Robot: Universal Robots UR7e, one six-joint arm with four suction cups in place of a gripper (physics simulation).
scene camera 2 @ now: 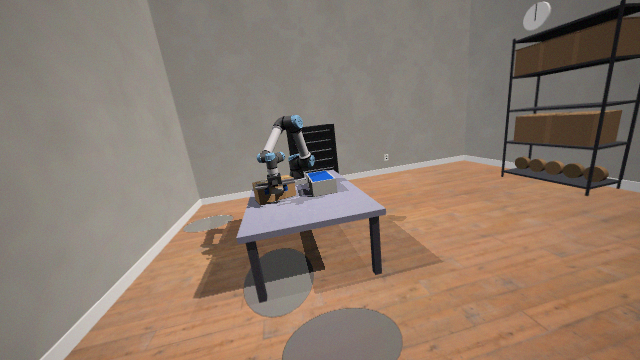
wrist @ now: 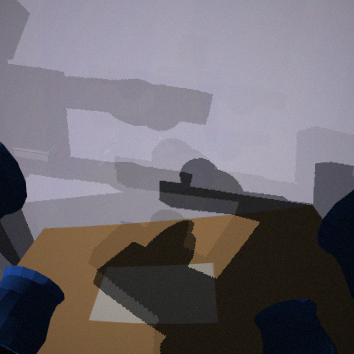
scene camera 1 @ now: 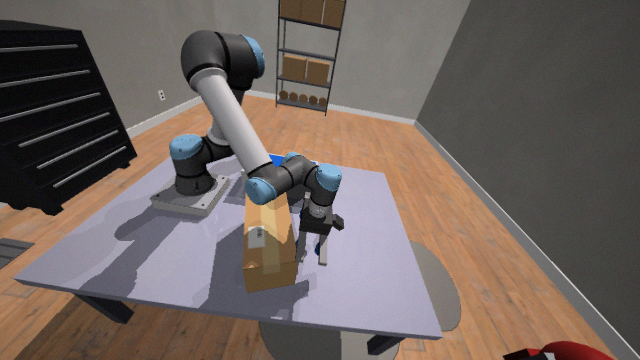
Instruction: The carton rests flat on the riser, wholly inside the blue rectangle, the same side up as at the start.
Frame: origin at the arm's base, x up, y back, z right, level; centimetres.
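Where they show: hand, its tool point: (scene camera 2: 276,190) (wrist: 166,269); arm's base, origin of its link: (scene camera 2: 297,176) (scene camera 1: 195,184).
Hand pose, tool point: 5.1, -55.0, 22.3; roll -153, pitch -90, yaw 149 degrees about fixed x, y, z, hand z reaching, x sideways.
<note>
Things, the pixels of their top centre, and the offset from my tool point, as dx, dy, dz. "*": a spot on its surface instead. Level surfaces: height alone.
- brown carton, centre of its top: (scene camera 1: 268,221) (scene camera 2: 272,180) +5.0, +15.3, +1.5
- pale label, a spot on its surface: (wrist: 105,300) * -2.0, +8.9, -4.2
- grey riser, centre of its top: (scene camera 1: 282,165) (scene camera 2: 319,175) +1.4, +17.6, -38.7
- blue rectangle, centre of its top: (scene camera 1: 282,165) (scene camera 2: 319,175) +1.4, +17.6, -38.7
- grey-lilac table, height of its surface: dx -10.7
The brown carton (scene camera 1: 270,252) (scene camera 2: 291,192) (wrist: 65,250) lies flat on the table, its taped top up with a white label. Another pale label (wrist: 105,300) shows on its side face in the wrist view. The grey riser (scene camera 2: 326,188) stands beyond the carton, with the blue rectangle (scene camera 1: 276,160) (scene camera 2: 320,176) on top, largely hidden by the arm in scene camera 1. My suction gripper (scene camera 1: 312,239) (scene camera 2: 276,189) (wrist: 167,260) hangs low beside the carton's long side, its four dark blue cups pointing down. No clear contact between cups and carton shows; shadow hides part of the face.
The arm's base (scene camera 1: 187,197) is bolted to the grey-lilac table (scene camera 1: 365,280) (scene camera 2: 345,207). A black drawer cabinet (scene camera 1: 55,115) stands at the left in scene camera 1. A shelf rack (scene camera 2: 609,90) with boxes stands away from the table.
</note>
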